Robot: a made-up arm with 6 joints.
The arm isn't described. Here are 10 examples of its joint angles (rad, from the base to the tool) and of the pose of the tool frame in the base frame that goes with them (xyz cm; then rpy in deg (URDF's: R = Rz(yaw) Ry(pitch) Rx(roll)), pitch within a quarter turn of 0, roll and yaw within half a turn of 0).
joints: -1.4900 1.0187 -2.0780 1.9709 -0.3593 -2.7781
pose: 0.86 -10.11 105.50 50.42 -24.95 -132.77
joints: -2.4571 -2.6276 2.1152 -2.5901 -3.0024 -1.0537
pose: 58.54 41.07 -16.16 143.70 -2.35 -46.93
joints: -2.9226 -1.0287 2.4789 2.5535 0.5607 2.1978
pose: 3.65 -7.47 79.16 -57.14 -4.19 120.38
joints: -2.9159 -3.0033 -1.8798 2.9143 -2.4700 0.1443
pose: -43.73 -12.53 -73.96 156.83 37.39 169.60
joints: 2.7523 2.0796 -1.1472 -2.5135 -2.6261 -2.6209
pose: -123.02 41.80 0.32 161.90 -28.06 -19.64
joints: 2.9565 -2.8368 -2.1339 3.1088 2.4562 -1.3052
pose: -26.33 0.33 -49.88 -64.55 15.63 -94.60
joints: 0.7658 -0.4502 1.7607 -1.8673 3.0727 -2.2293
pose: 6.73 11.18 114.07 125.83 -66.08 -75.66
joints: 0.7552 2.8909 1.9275 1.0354 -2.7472 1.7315
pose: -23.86 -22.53 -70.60 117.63 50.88 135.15
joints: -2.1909 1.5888 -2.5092 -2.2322 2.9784 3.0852
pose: -25.95 -40.79 46.67 -136.22 20.36 114.49
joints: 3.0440 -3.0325 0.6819 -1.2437 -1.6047 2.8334
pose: 53.28 -21.85 -126.75 -115.64 -61.79 -177.46
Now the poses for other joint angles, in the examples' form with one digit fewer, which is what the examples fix.
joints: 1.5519 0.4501 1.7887 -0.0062 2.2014 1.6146
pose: -2.6 81.3 54.1 -105.6 2.7 178.5
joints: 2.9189 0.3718 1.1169 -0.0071 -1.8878 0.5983
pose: -95.0 17.1 120.1 -13.7 -18.5 -156.2
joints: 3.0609 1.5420 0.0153 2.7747 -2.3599 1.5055
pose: -151.2 11.3 10.9 134.7 -18.4 87.9
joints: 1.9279 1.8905 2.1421 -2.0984 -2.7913 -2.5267
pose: -22.8 37.9 -46.4 -32.5 30.8 84.8
